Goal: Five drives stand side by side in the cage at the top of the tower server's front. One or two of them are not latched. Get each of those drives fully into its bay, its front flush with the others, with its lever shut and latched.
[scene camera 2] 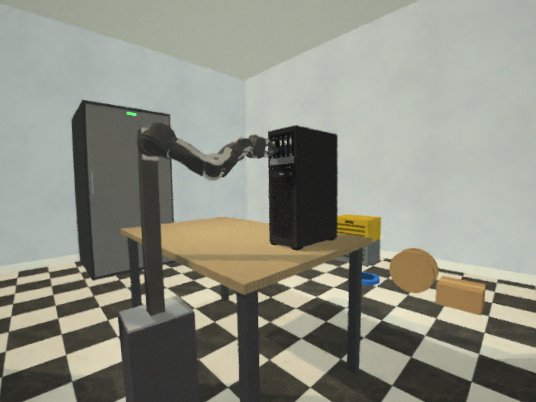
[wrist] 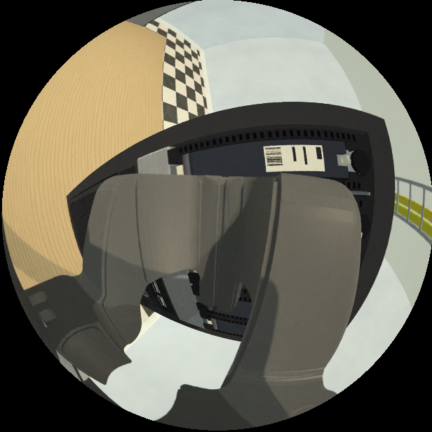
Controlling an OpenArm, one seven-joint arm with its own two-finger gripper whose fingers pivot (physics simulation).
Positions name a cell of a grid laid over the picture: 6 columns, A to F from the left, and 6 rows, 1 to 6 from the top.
Labels:
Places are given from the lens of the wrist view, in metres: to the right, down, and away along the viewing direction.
black tower server (wrist: D2): 0.02, -0.04, 0.06
drive (wrist: D5): 0.01, 0.09, 0.10
The marked spots on the drive and the black tower server are 0.14 m apart.

